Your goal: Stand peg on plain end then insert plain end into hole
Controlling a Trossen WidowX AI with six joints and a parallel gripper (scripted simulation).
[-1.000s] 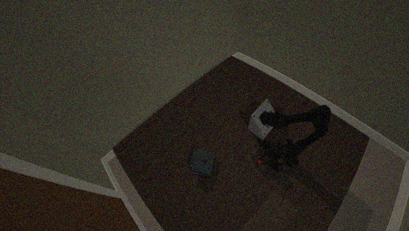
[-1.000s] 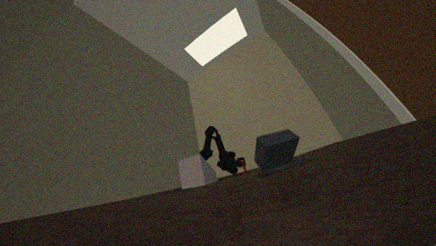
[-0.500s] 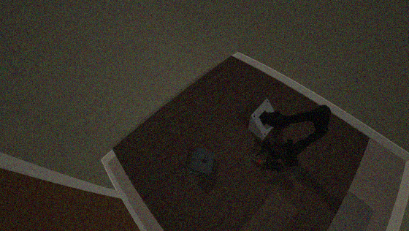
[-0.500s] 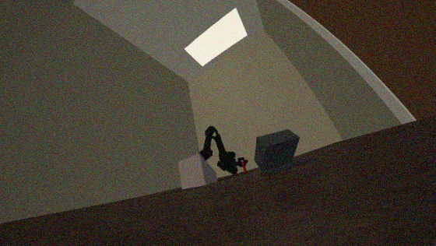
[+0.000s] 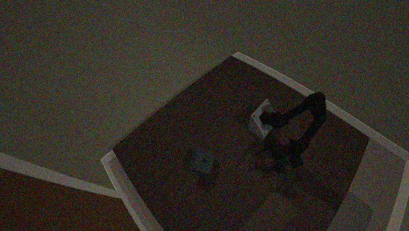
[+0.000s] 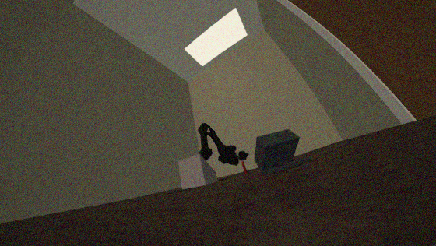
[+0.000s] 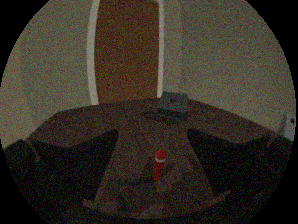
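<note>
Now: the red peg 10 mm behind my gripper tip and 50 mm below it. Round my gripper tip: blue-grey sloped panel 200 mm ahead, 240 mm to the right, 40 mm below.
</note>
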